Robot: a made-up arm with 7 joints.
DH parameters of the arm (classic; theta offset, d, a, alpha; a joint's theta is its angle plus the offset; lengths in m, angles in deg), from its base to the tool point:
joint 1: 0 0.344 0 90
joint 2: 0 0.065 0 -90
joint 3: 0 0.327 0.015 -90
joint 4: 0 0.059 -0.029 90
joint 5: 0 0.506 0 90
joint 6: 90 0.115 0.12 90
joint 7: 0 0.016 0 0
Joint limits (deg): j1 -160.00..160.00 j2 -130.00..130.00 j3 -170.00..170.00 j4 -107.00..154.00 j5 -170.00..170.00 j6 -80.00..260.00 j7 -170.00..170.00
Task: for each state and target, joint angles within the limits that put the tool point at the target. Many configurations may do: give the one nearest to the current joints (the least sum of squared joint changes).
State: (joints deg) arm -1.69 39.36 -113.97 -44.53 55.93 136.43 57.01
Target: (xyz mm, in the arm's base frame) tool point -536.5 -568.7 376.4
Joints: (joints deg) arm 43.84 81.69 -107.05 -6.39 66.47 125.48 57.01
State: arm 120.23 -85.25 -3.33 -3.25 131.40 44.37 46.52
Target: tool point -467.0 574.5 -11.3
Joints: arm 124.42 -82.21 8.50 38.70 132.74 71.35 46.52
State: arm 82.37 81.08 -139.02 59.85 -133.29 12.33 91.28
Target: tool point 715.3 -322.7 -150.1
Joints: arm 114.52 106.88 -139.27 62.61 -134.10 12.08 91.28
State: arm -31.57 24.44 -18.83 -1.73 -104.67 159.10 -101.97
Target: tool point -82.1 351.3 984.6
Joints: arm -53.05 21.44 -24.15 -7.36 -107.86 151.47 -101.97
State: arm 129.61 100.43 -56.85 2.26 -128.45 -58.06 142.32
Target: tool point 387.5 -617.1 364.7
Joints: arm 152.80 77.90 -70.43 -37.08 -130.45 -80.00 142.32
